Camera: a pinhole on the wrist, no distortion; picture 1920 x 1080 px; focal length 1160.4 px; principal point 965.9 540.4 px. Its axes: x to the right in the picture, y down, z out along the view. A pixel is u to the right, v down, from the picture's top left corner.
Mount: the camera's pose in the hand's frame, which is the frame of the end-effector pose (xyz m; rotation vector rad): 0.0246 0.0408 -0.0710 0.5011 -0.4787 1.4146
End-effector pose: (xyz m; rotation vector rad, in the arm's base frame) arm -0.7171 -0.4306 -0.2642 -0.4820 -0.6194 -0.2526
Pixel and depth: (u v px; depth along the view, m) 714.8 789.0 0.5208
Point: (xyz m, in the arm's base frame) -1.0700 -0.5767 -0.0018
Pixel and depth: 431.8 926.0 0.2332
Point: -0.8625 -0.5481 -0.2019
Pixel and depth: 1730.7 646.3 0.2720
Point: -0.8238 -0.2814 -0.0846
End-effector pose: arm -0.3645 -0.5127 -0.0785 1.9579 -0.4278 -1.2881
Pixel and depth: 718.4 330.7 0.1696
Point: -0.3920 -0.4992 -0.1863
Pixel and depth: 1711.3 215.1 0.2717
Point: -0.5338 -0.6907 -0.1962
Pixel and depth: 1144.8 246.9 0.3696
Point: -0.5578 -0.5938 -0.3135
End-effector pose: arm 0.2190 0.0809 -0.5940 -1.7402 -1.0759 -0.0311
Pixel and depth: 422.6 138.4 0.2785
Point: 0.0905 0.2151 -0.4002
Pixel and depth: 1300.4 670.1 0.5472
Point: -0.1088 0.4275 -0.7089
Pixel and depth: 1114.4 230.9 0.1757
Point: 0.1915 0.1913 -0.5604
